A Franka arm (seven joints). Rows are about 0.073 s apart.
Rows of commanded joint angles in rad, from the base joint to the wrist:
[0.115 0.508 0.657 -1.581 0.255 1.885 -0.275]
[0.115 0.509 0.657 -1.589 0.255 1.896 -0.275]
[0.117 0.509 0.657 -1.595 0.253 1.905 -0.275]
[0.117 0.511 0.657 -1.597 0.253 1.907 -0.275]
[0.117 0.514 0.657 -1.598 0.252 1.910 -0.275]
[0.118 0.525 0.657 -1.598 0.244 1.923 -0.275]
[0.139 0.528 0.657 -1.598 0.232 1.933 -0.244]
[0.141 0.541 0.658 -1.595 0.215 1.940 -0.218]
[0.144 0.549 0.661 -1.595 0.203 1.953 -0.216]
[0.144 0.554 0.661 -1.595 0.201 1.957 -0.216]
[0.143 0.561 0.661 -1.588 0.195 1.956 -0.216]
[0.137 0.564 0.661 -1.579 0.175 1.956 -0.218]
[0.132 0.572 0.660 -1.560 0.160 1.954 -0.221]
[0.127 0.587 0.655 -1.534 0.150 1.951 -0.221]
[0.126 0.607 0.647 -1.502 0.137 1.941 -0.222]
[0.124 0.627 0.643 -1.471 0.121 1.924 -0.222]
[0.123 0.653 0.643 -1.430 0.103 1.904 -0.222]
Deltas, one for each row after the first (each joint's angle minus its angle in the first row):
[0.000 0.001 0.000 -0.008 0.000 0.011 0.000]
[0.002 0.001 0.000 -0.014 -0.002 0.020 0.000]
[0.002 0.003 0.000 -0.016 -0.002 0.022 0.000]
[0.002 0.006 0.000 -0.017 -0.003 0.025 0.000]
[0.003 0.017 0.000 -0.017 -0.011 0.038 0.000]
[0.024 0.020 0.000 -0.017 -0.023 0.048 0.031]
[0.026 0.033 0.001 -0.014 -0.040 0.055 0.057]
[0.029 0.041 0.004 -0.014 -0.052 0.068 0.059]
[0.029 0.046 0.004 -0.014 -0.054 0.072 0.059]
[0.028 0.053 0.004 -0.007 -0.060 0.071 0.059]
[0.022 0.056 0.004 0.002 -0.080 0.071 0.057]
[0.017 0.064 0.003 0.021 -0.095 0.069 0.054]
[0.012 0.079 -0.002 0.047 -0.105 0.066 0.054]
[0.011 0.099 -0.010 0.079 -0.118 0.056 0.053]
[0.009 0.119 -0.014 0.110 -0.134 0.039 0.053]
[0.008 0.145 -0.014 0.151 -0.152 0.019 0.053]

